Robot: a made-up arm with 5 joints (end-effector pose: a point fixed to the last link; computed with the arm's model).
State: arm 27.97 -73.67 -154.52 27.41 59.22
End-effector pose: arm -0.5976 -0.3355 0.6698 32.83 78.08 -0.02
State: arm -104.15 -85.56 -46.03 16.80 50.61
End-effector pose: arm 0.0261 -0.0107 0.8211 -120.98 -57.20 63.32
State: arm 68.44 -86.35 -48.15 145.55 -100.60
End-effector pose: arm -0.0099 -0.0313 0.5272 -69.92 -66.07 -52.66
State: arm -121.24 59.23 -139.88 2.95 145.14
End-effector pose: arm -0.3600 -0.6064 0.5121 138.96 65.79 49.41
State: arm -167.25 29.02 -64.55 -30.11 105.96
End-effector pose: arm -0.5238 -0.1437 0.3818 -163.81 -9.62 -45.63
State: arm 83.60 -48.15 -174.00 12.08 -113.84
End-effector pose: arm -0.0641 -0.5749 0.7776 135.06 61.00 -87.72
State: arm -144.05 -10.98 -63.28 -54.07 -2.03
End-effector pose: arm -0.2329 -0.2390 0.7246 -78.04 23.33 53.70
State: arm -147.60 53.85 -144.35 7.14 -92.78
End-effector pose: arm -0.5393 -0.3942 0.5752 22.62 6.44 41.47
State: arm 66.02 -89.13 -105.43 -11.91 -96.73
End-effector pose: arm -0.2239 -0.5078 0.7278 136.74 51.48 -80.28
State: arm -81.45 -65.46 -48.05 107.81 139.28
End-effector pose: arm 0.0193 -0.2053 0.5589 -82.44 -53.51 -82.62
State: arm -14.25 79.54 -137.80 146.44 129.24
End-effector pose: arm 0.4225 -0.1462 0.0750 -17.42 9.32 -9.08
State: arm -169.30 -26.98 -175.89 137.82 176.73
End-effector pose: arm 0.1036 0.0020 0.8937 111.61 -7.36 43.74
